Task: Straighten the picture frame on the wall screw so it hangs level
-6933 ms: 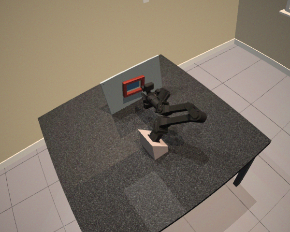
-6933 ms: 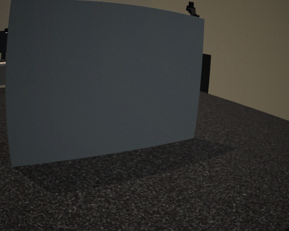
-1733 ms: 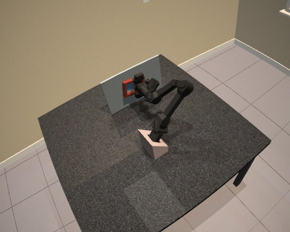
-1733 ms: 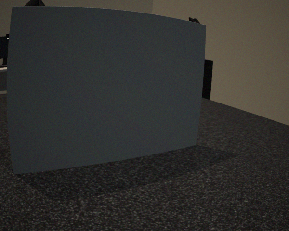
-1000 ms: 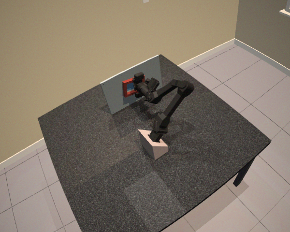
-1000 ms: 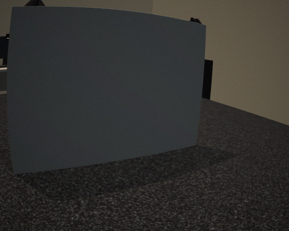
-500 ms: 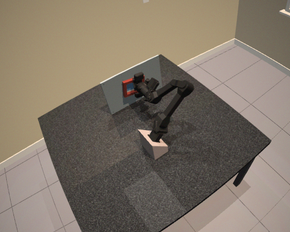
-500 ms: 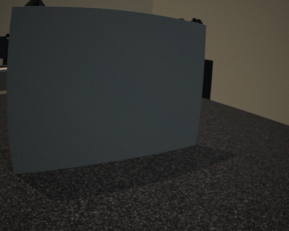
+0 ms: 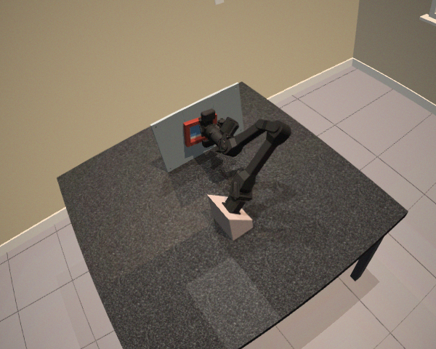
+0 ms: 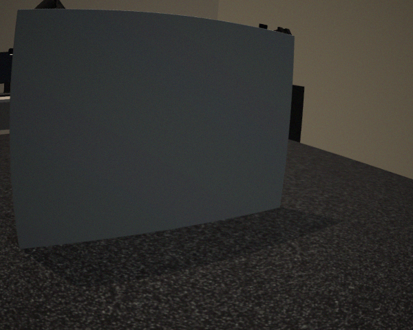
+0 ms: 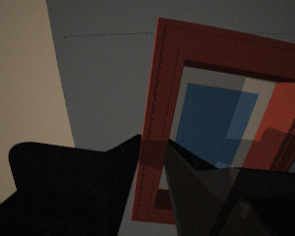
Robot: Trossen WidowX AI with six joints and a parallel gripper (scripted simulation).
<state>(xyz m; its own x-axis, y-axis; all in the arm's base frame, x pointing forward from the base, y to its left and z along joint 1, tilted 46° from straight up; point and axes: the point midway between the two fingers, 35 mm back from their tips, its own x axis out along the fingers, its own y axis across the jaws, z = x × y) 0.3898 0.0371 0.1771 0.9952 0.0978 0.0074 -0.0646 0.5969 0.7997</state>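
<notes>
My gripper tip is now 5 cm above the picture frame and 1 cm to the right of it. Round my gripper tip: grey wall panel 7 cm below, 2 cm ahead, 1 cm to the right.
</notes>
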